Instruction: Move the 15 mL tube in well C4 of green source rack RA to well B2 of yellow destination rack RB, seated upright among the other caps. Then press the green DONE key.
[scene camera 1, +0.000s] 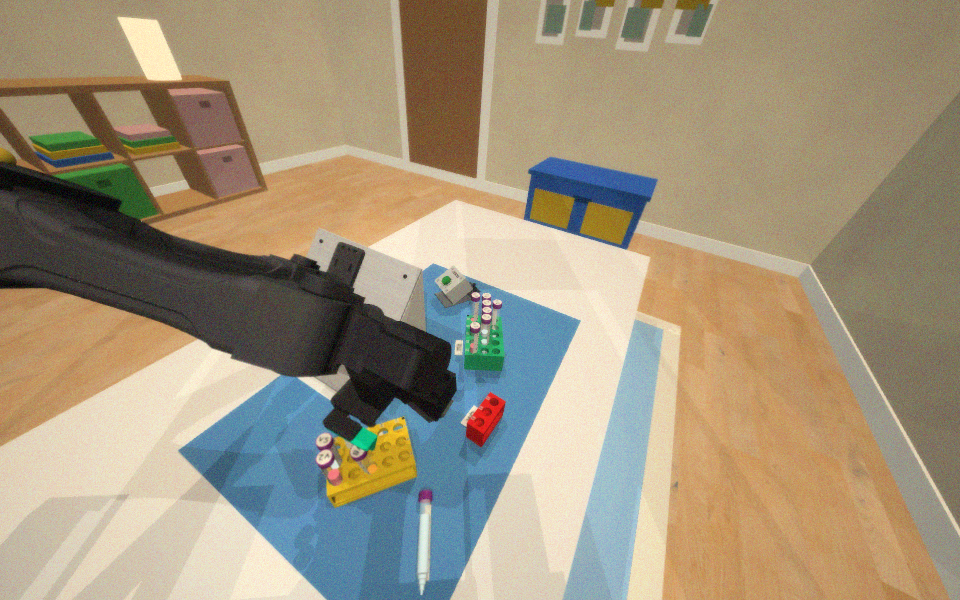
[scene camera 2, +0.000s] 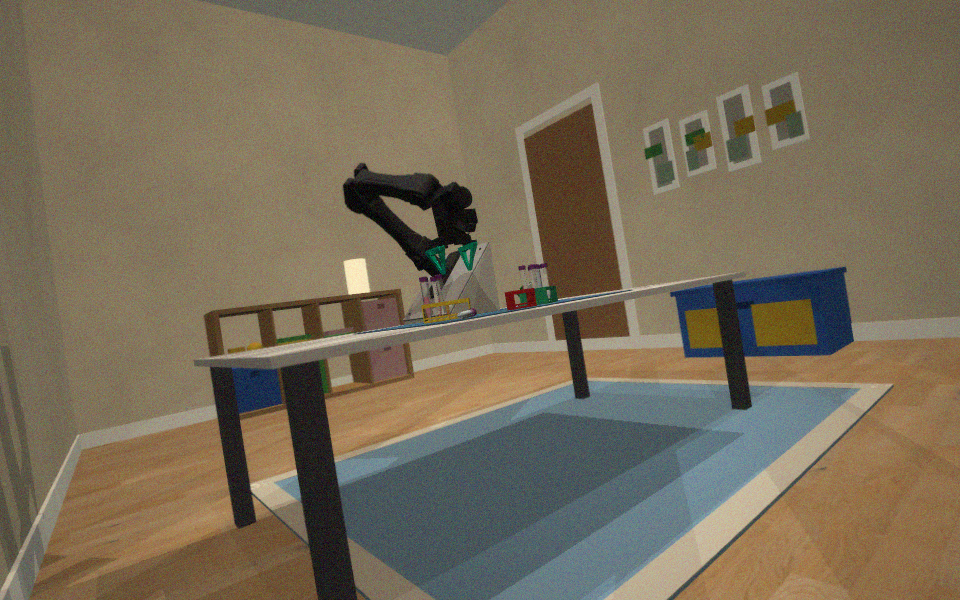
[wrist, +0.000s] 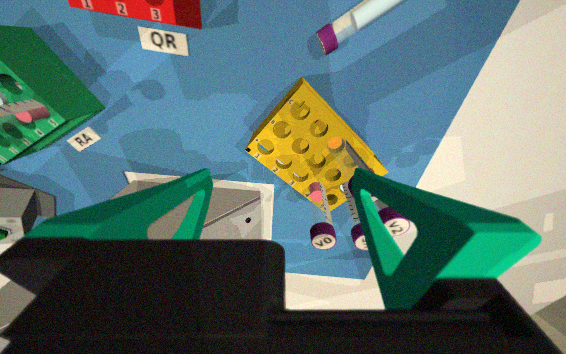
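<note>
My gripper is open and empty above the yellow rack RB. A purple-capped tube lies on its side on the blue mat beside the yellow rack, apart from it. Well B2 of that rack looks empty. Several capped tubes stand at the rack's other end, among them V0 and V2; my right finger partly hides some in the wrist view. The green rack RA holds several tubes. The green DONE key is on a grey box.
A red rack QR stands on the mat between the yellow and green racks. A grey sloped panel stands behind the gripper, near the mat's edge. The grey key box stands behind the green rack.
</note>
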